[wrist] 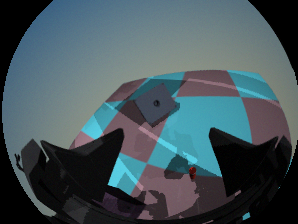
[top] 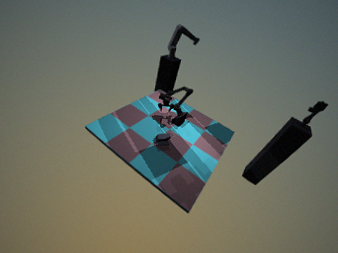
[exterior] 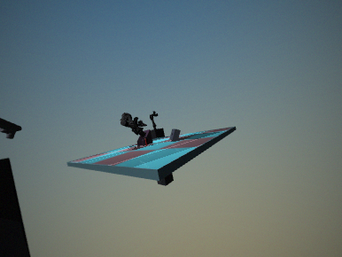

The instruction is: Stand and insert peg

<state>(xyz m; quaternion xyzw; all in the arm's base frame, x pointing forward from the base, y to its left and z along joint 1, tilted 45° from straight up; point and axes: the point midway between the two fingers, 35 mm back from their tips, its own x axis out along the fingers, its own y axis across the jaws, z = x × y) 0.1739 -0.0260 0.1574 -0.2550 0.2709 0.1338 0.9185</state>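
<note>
Now: gripper tip 130 mm above the red peg, 20 mm to the left of it and 10 mm past it. From my gripper tip the other things lie so: sloped panel 210 mm ahead, 170 mm to the left, 140 mm below.
</note>
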